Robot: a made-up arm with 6 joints.
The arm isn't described. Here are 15 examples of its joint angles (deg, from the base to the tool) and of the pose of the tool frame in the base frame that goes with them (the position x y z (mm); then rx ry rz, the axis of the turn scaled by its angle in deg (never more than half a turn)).
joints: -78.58 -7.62 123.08 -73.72 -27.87 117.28
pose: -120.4 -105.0 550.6 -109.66 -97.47 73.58
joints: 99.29 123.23 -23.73 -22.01 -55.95 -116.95
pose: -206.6 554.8 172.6 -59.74 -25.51 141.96
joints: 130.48 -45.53 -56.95 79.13 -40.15 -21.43
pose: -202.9 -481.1 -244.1 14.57 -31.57 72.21
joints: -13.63 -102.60 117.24 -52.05 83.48 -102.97
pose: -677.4 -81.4 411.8 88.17 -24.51 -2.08
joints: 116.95 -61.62 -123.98 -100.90 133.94 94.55
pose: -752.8 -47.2 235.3 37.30 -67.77 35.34
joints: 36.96 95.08 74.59 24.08 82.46 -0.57
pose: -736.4 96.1 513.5 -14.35 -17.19 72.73
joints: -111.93 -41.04 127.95 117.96 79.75 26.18
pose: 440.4 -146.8 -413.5 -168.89 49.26 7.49
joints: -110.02 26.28 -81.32 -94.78 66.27 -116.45
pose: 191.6 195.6 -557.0 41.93 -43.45 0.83
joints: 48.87 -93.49 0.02 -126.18 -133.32 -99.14
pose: -427.8 -843.8 399.8 -46.05 8.74 -160.65
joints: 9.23 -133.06 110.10 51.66 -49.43 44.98
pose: -172.1 109.7 154.0 48.40 -70.78 -153.22
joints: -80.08 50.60 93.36 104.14 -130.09 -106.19
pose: 440.3 208.3 87.1 -57.76 74.17 7.11
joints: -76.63 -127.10 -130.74 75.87 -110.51 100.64
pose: -154.6 -404.4 79.0 136.74 12.26 -42.25
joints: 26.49 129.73 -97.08 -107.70 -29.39 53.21
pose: 455.9 18.7 32.8 -76.06 144.13 26.29
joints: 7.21 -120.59 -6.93 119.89 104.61 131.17
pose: -322.4 -254.7 233.4 -2.84 -141.54 20.62
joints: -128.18 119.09 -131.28 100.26 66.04 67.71
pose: 95.7 393.4 67.0 -72.95 -55.80 -11.18
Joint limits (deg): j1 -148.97..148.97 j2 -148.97..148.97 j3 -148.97..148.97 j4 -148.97..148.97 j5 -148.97..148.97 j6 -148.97..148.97
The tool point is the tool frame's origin. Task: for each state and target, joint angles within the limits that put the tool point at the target. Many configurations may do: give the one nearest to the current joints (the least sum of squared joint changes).
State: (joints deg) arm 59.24 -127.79 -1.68 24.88 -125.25 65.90
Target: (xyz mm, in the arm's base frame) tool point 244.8 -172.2 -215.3
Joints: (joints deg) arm 83.68 -143.42 -33.47 20.31 -123.43 54.93
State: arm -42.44 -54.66 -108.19 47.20 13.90 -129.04
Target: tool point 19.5 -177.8 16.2
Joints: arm -39.99 -82.88 -116.51 22.22 17.72 -123.81
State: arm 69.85 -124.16 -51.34 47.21 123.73 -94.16
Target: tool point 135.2 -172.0 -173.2
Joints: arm 36.70 -111.45 -34.64 25.20 111.17 -59.79
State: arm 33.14 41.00 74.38 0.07 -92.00 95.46
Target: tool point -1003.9 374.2 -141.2
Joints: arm 59.75 63.77 35.24 -43.44 -105.07 117.38
